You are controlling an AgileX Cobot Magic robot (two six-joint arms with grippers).
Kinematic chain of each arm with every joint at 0, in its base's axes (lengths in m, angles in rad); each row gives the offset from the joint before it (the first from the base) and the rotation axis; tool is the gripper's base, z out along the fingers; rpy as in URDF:
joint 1: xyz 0 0 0.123 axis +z
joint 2: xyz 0 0 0 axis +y
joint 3: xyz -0.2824 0 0.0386 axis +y
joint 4: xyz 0.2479 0 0.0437 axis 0.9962 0 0.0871
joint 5: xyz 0 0 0 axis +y
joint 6: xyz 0.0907 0 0.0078 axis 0.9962 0 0.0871
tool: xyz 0 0 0 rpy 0 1.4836 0
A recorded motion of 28 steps. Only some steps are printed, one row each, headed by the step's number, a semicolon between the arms.
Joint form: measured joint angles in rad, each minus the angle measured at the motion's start. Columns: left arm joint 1, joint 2, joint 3, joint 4, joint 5, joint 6; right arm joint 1, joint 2, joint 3, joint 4, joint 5, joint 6.
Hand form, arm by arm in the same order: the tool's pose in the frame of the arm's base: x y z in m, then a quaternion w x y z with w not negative. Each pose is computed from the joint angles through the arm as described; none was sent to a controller.
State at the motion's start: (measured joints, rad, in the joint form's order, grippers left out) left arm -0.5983 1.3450 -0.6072 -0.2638 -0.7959 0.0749; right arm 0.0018 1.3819 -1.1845 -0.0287 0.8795 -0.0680
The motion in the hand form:
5: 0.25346 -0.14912 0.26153 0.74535 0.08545 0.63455 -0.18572; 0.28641 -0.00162 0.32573 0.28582 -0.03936 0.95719 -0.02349
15: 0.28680 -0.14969 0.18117 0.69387 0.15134 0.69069 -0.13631; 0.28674 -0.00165 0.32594 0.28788 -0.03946 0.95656 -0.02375
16: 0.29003 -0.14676 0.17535 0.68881 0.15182 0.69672 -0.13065; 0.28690 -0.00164 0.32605 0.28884 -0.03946 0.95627 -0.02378
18: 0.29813 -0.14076 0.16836 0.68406 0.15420 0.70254 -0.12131; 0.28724 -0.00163 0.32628 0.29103 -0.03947 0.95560 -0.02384
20: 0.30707 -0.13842 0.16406 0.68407 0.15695 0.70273 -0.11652; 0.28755 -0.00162 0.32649 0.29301 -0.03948 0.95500 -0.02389
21: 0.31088 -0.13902 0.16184 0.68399 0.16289 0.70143 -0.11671; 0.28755 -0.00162 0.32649 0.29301 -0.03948 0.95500 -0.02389
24: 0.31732 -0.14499 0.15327 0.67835 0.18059 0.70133 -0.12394; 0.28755 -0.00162 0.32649 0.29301 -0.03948 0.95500 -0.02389
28: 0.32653 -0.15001 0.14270 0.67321 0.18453 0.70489 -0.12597; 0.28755 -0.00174 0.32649 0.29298 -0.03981 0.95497 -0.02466
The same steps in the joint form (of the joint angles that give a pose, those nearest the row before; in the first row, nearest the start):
5: 0.0000 0.1381 0.0000 0.0038 -0.1940 0.0000; 0.0000 0.0000 0.0000 -0.0018 0.0000 0.0000
15: 0.0894 0.4290 -0.0018 0.1513 -0.2846 0.0000; 0.0000 0.0000 0.0000 -0.0022 -0.0043 0.0000
16: 0.1041 0.4484 -0.0037 0.1592 -0.2846 0.0000; 0.0000 0.0000 0.0000 -0.0022 -0.0063 0.0000
18: 0.1383 0.4789 -0.0177 0.1862 -0.2824 0.0000; 0.0000 0.0000 0.0000 -0.0022 -0.0109 0.0000
20: 0.1619 0.5099 -0.0438 0.2094 -0.2843 0.0000; 0.0000 0.0000 0.0000 -0.0022 -0.0150 0.0000
21: 0.1693 0.5260 -0.0576 0.2278 -0.2862 0.0000; 0.0000 0.0000 0.0000 -0.0022 -0.0150 0.0000
24: 0.1712 0.5708 -0.0881 0.2701 -0.2884 -0.0063; 0.0000 0.0000 0.0000 -0.0022 -0.0150 0.0000
28: 0.1712 0.6257 -0.1287 0.2795 -0.2899 -0.0103; 0.0000 0.0000 0.0000 -0.0039 -0.0150 0.0000

